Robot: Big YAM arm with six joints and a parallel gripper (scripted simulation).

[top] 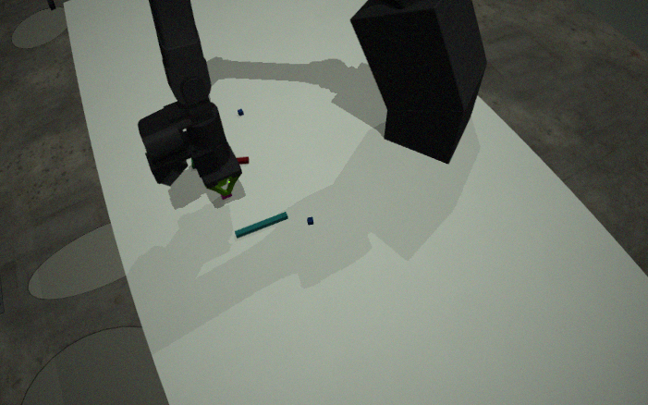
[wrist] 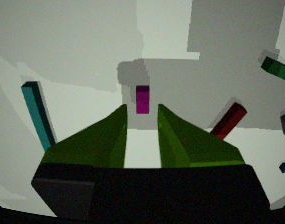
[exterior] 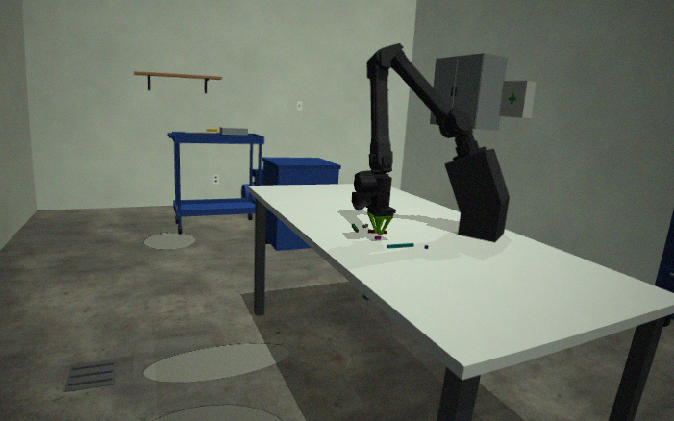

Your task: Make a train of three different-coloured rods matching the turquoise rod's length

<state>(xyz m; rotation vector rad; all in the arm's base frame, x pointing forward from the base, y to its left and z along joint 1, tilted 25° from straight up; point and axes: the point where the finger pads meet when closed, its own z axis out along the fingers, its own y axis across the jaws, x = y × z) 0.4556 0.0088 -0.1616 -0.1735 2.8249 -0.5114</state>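
The magenta rod lies 2 cm below my hand. The rest, counted from my hand: green rod: 13 cm to the right, 3 cm ahead, 2 cm below; turquoise rod: 9 cm to the left, 4 cm behind, 2 cm below; red rod: 7 cm to the right, 3 cm behind, 2 cm below.
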